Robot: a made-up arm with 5 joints.
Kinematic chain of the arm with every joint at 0, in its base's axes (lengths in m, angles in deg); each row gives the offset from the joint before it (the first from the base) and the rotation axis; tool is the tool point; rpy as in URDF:
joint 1: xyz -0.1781 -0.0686 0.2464 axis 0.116 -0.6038 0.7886
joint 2: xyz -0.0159 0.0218 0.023 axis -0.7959 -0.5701 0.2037
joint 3: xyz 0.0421 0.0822 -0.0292 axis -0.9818 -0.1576 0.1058
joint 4: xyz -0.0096 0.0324 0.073 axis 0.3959 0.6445 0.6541
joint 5: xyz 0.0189 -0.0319 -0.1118 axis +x
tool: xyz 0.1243 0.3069 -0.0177 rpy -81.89 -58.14 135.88
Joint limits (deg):
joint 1: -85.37..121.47
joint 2: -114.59..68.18
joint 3: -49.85..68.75
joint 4: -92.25..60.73
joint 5: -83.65..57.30
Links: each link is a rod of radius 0.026 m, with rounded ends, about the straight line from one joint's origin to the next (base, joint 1, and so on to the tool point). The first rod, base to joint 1, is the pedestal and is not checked.
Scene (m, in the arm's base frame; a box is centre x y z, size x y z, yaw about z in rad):
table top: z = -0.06
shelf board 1: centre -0.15 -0.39 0 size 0.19 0.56 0.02 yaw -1.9
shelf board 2: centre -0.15 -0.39 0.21 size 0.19 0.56 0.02 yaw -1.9
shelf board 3: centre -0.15 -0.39 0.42 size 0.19 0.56 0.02 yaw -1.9
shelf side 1: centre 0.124 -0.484 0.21 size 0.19 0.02 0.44 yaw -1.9
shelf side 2: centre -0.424 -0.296 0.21 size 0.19 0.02 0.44 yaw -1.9
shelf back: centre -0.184 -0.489 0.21 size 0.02 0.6 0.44 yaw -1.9
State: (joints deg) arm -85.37 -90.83 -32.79 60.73 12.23
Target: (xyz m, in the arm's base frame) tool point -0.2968 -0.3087 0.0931
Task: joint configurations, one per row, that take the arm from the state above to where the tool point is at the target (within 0.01 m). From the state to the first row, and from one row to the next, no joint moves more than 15 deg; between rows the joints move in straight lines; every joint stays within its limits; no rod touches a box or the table.
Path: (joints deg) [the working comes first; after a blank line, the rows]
Joints at the target: -80.76 -114.59 -44.69 33.79 45.08
Straight joint move there: touches shelf board 2.

1: -72.32 -96.77 -31.16 60.73 10.40
2: -59.26 -102.71 -29.53 60.73 8.57
3: -46.21 -108.65 -27.89 60.73 6.74
4: -33.15 -114.59 -26.26 60.73 4.91
5: -36.65 -114.59 -19.85 48.01 8.89
6: -40.14 -114.59 -13.45 35.28 12.87
7: -43.63 -114.59 -7.04 22.56 16.84
8: -47.12 -114.59 -0.63 9.84 20.82
9: -50.61 -114.59 5.78 -2.89 24.80
10: -54.10 -114.59 12.19 -15.61 28.78
11: -60.77 -114.59 -2.03 -3.26 32.85
12: -67.43 -114.59 -16.25 9.09 36.93
13: -74.10 -114.59 -30.47 21.44 41.01
14: -80.76 -114.59 -44.69 33.79 45.08

